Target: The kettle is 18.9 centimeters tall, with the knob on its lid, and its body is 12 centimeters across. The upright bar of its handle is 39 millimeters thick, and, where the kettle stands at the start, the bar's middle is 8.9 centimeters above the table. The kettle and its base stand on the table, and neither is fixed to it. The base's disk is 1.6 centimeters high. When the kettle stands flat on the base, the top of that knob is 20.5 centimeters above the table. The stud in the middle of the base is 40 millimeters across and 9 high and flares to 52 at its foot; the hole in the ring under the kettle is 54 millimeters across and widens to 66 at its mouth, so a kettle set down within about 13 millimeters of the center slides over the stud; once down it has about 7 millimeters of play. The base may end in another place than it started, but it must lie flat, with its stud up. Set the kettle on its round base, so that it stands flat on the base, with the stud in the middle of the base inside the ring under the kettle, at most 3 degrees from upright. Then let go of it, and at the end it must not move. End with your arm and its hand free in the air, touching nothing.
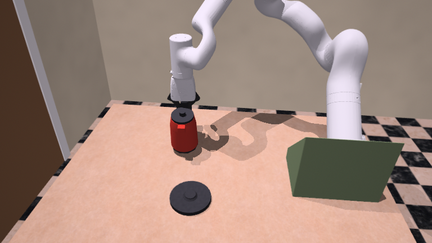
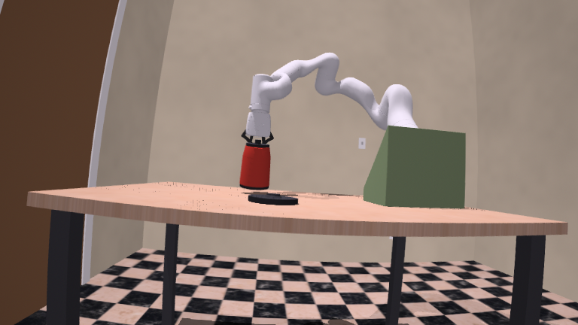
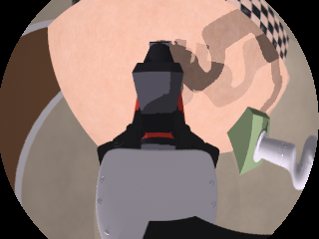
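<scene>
My gripper is now 20 mm to the right of the red kettle and 60 mm above it. Round my hand: round kettle base (40 mm behind, 330 mm to the left, 170 mm below).
</scene>
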